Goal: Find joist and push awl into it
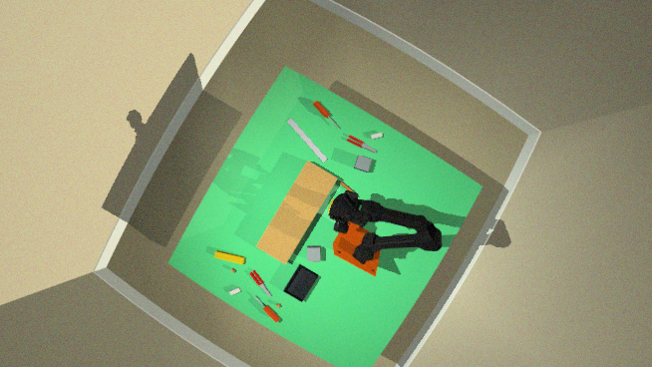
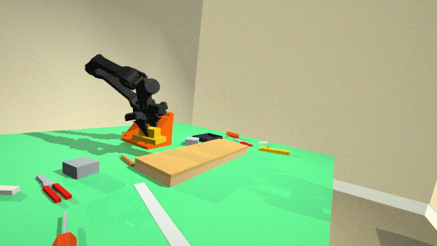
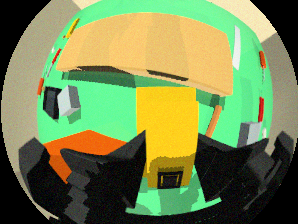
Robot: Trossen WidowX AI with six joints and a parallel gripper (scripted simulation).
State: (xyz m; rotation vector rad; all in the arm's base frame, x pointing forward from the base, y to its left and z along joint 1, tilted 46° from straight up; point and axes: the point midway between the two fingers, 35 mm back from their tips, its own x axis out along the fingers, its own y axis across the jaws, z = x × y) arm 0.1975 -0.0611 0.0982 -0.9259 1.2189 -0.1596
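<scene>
Right now my gripper tip is 110 mm to the left of the awl and 80 mm above it. The rest, counted from my gripper tip: yellow stud finder 20 mm behind, 10 mm to the right, 20 mm above; then white ruler 360 mm ahead, 170 mm to the right, 80 mm below; then dark tray 90 mm behind, 440 mm to the left, 70 mm below.
</scene>
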